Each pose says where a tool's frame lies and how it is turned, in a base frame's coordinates. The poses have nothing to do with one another.
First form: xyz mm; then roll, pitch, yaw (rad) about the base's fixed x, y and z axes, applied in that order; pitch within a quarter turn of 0, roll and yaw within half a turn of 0.
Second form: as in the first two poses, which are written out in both.
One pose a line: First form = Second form
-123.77 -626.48 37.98 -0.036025 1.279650 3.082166 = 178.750 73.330 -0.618 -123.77 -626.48 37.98
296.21 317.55 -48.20 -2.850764 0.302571 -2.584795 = -13.226 156.133 -42.571 296.21 317.55 -48.20
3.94 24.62 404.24 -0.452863 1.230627 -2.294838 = -104.183 72.542 -8.803 3.94 24.62 404.24
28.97 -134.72 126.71 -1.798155 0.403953 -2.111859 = -25.805 101.962 -66.310 28.97 -134.72 126.71
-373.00 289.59 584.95 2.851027 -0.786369 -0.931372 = -76.267 132.595 164.043 -373.00 289.59 584.95
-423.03 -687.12 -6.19 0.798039 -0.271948 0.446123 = -79.115 47.743 111.279 -423.03 -687.12 -6.19
